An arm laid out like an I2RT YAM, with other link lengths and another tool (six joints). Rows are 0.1 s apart.
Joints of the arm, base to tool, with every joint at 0 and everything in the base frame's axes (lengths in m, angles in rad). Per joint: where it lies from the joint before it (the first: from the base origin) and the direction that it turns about. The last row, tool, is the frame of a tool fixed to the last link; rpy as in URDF.
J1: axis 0 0 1 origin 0 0 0.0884
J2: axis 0 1 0 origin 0.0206 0.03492 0.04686
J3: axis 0 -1 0 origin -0.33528 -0.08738 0
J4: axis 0 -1 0 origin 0.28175 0.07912 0.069
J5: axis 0 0 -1 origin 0.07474 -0.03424 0.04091
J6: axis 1 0 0 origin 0.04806 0 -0.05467
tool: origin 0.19 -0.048 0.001 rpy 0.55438 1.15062 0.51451
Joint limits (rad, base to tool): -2.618..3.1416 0..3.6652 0..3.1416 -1.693..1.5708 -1.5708..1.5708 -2.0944..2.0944
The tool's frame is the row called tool.
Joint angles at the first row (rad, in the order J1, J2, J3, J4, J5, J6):
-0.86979, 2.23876, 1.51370, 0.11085, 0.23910, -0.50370
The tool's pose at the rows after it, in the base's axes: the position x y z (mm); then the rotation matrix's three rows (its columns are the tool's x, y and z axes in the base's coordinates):
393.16, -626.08, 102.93; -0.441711, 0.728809, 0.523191; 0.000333, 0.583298, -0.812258; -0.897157, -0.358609, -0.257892
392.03, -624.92, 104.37; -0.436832, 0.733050, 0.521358; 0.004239, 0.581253, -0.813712; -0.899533, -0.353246, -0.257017
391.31, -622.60, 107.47; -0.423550, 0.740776, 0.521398; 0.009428, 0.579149, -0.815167; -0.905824, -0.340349, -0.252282
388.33, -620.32, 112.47; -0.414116, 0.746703, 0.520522; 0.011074, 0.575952, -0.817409; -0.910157, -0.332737, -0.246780
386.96, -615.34, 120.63; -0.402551, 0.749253, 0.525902; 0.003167, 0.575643, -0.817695; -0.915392, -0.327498, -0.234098
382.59, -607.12, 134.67; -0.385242, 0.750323, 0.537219; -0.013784, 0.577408, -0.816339; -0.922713, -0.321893, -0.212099
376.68, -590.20, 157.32; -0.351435, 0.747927, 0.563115; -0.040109, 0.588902, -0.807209; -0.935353, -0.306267, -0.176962
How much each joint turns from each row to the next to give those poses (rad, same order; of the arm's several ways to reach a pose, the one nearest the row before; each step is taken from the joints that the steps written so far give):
0.00155, -0.00526, -0.00161, -0.00338, 0.00019, 0.00528
0.00008, -0.00613, -0.00453, -0.00164, 0.00004, 0.00719
0.00070, -0.01136, -0.00899, 0.00099, -0.00349, 0.01447
-0.00154, -0.01716, -0.01427, 0.00199, -0.00225, 0.00817
0.00207, -0.02633, -0.02584, 0.01250, -0.00340, 0.00372
-0.00046, -0.04793, -0.04876, 0.02443, -0.01032, -0.00105
0.00048, -0.08432, -0.08277, 0.03595, -0.02726, 0.00075

